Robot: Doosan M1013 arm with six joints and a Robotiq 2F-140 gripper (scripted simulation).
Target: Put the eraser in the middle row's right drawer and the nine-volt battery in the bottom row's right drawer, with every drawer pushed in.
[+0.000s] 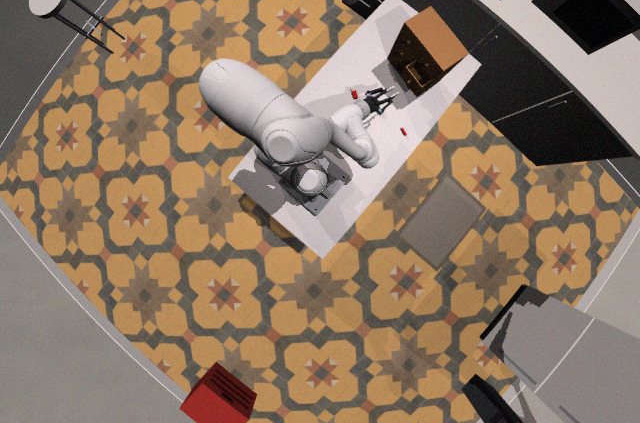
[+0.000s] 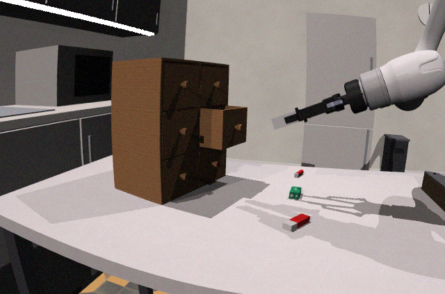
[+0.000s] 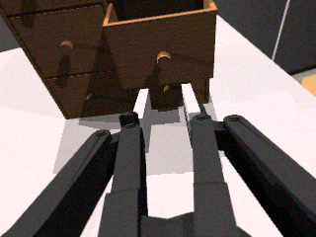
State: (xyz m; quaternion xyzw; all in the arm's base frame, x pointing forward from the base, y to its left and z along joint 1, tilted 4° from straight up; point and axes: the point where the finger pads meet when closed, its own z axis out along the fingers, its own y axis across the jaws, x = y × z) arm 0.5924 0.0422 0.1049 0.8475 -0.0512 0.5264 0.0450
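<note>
Right now my hand is 60 mm past the white eraser, 170 mm to the right of it and 190 mm above it. Round my hand: red cylinder: 20 mm behind, 190 mm to the right, 190 mm below; then green nine-volt battery: 30 mm behind, 190 mm below.
</note>
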